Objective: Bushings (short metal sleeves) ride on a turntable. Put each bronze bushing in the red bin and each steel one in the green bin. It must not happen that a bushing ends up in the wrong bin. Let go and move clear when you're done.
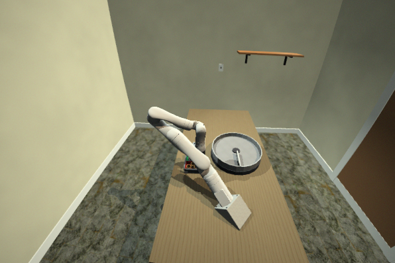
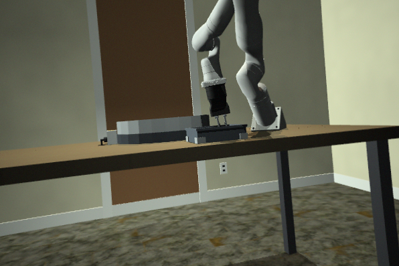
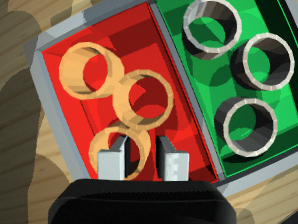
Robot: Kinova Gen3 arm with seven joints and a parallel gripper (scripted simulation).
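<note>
Now: hand 40 mm to the right of the bin tray, 40 mm short of it and 20 mm above it. Round my hand: grey turntable: 300 mm to the right, 220 mm ahead, 10 mm above.
</note>
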